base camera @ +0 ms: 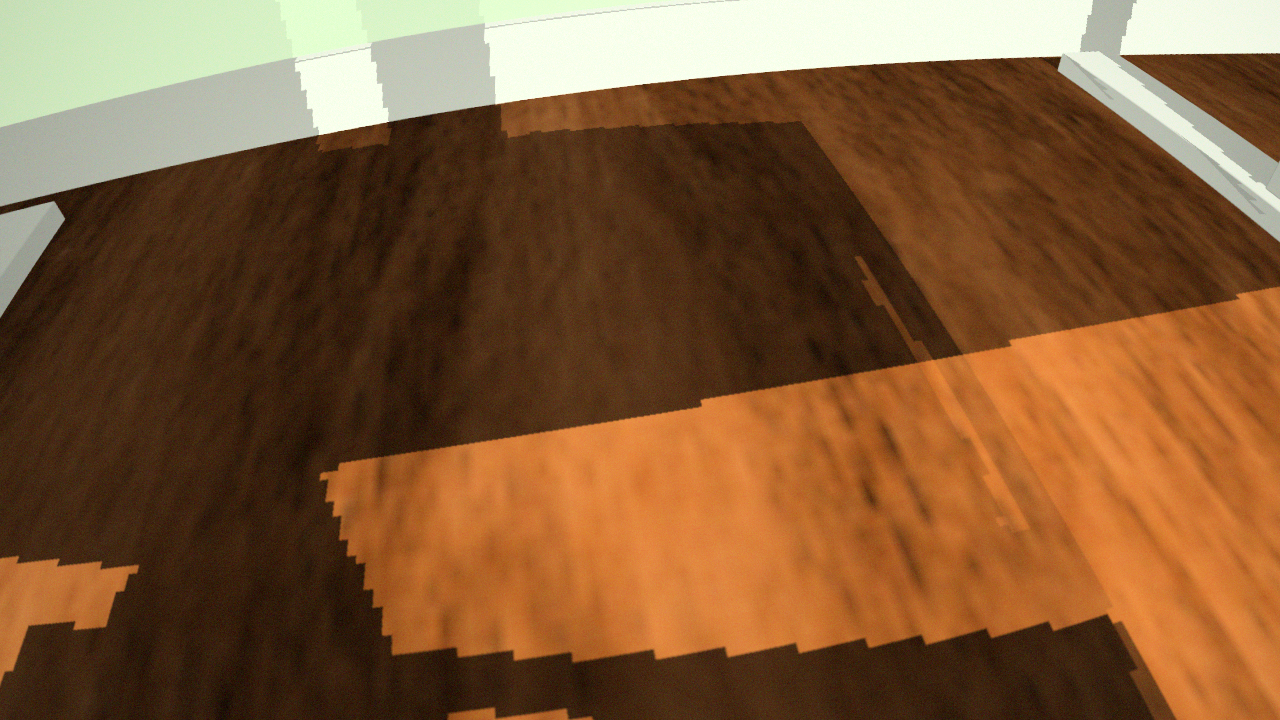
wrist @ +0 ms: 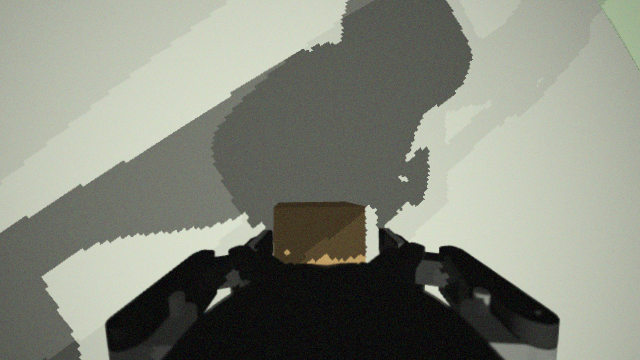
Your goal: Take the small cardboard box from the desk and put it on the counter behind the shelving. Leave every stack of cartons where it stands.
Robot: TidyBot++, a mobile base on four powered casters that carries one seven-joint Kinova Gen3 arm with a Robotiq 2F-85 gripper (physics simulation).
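Note:
The small cardboard box is on the pale desk top, seen at the lower middle of the wrist view, mostly in shadow with a bright tan strip at its near edge. My gripper is open, with one black finger on each side of the box. The left fingertip appears right beside the box, and a narrow gap shows between the box and the right fingertip. The near part of the box is hidden by the gripper body. The counter, the shelving and the carton stacks do not show in either view.
In the base camera view, the brown wooden floor carries large shadows. A white bar lies at the upper right and part of another white piece shows at the left edge. A white band crosses the far side.

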